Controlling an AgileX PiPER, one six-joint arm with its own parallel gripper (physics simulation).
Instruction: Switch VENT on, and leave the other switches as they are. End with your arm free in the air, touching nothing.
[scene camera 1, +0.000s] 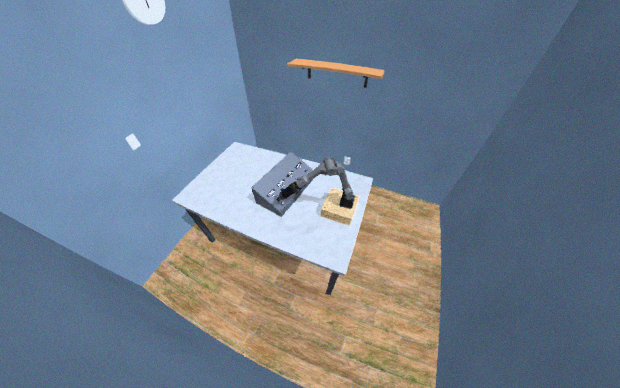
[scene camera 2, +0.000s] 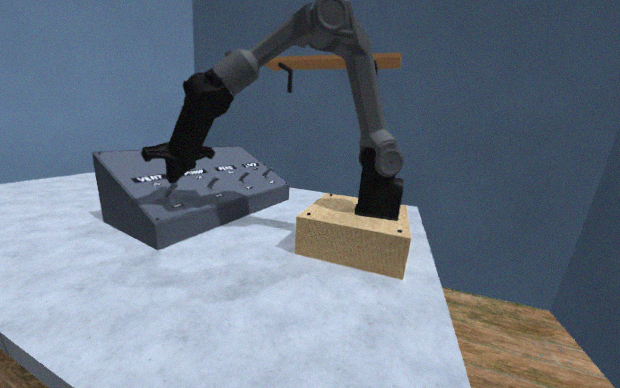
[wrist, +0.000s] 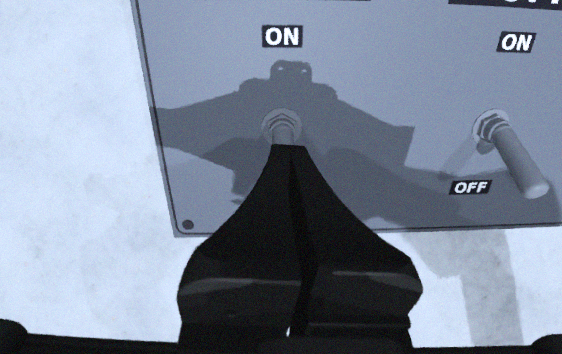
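The dark sloped switch panel (scene camera 1: 281, 175) (scene camera 2: 125, 202) (wrist: 200, 40) stands on the table. The VENT switch (scene camera 2: 171, 191) (wrist: 282, 133) is at its left end, below the VENT label (scene camera 2: 148, 178). Its lever leans down towards the OFF side, and its outer part is hidden behind the fingertips in the wrist view. My gripper (scene camera 1: 281, 197) (scene camera 2: 173, 180) (wrist: 286, 164) is shut and empty, its fingertips at the VENT lever; I cannot tell whether they touch it. The PUMP switch (scene camera 2: 213, 183) (wrist: 520, 160), to the right, also leans down towards OFF.
Two more switches (scene camera 2: 244, 177) (scene camera 2: 267, 173) stand further right on the panel. The arm's wooden base block (scene camera 1: 336, 215) (scene camera 2: 350, 245) is on the table (scene camera 1: 225, 170) (scene camera 2: 200, 310). An orange shelf (scene camera 1: 335, 66) (scene camera 2: 315, 62) is on the wall behind.
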